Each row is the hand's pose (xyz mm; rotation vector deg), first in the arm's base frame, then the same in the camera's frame.
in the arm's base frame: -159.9 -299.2 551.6 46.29 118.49 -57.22
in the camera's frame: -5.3 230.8 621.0 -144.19 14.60 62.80
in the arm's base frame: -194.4 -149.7 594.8 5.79 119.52 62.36
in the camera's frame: 100.7 136.8 693.9 100.28 20.02 -28.80
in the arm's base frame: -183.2 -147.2 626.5 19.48 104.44 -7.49
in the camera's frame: 89.4 134.2 725.6 129.91 4.67 -88.49
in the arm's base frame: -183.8 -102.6 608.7 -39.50 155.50 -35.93
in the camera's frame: 116.3 95.2 717.5 -146.53 -84.73 33.54
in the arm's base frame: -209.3 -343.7 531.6 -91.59 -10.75 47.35
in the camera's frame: 13.4 290.8 591.5 -41.25 77.32 -76.12
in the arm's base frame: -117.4 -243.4 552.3 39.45 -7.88 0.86
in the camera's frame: -10.1 162.0 633.9 8.60 -67.58 -132.81
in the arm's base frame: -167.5 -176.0 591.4 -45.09 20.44 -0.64
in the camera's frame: 64.3 142.5 685.5 11.60 49.04 -137.89
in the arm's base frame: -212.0 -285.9 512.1 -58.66 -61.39 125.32
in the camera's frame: 49.3 242.0 584.4 -68.62 24.36 -6.10
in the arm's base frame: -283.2 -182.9 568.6 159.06 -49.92 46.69
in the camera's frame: 158.9 208.5 660.1 -5.27 -153.29 17.13
